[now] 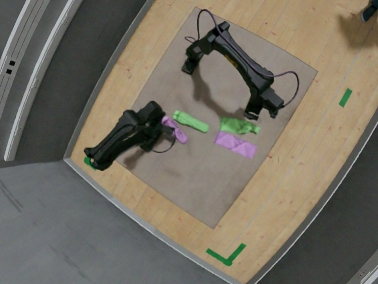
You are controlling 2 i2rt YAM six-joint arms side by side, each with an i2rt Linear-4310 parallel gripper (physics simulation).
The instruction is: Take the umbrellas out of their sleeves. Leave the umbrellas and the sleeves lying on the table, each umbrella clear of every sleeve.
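A slim green umbrella (191,122) lies left of the crumpled green sleeve (239,126), with a gap between them. A purple umbrella (179,135) lies to the lower left of the green umbrella, partly hidden by my right gripper. A flat purple sleeve (236,145) lies just below the green sleeve, clear of both umbrellas. My right gripper (171,131) is open, over the middle of the purple umbrella. My left gripper (252,116) is open and empty, at the upper edge of the green sleeve; its height is hard to tell.
A grey-brown mat (200,200) lies under the umbrellas and sleeves. My left arm arches across its upper part, and my right arm reaches in from the left. Green tape marks (228,260) (345,97) are on the wooden surface around it.
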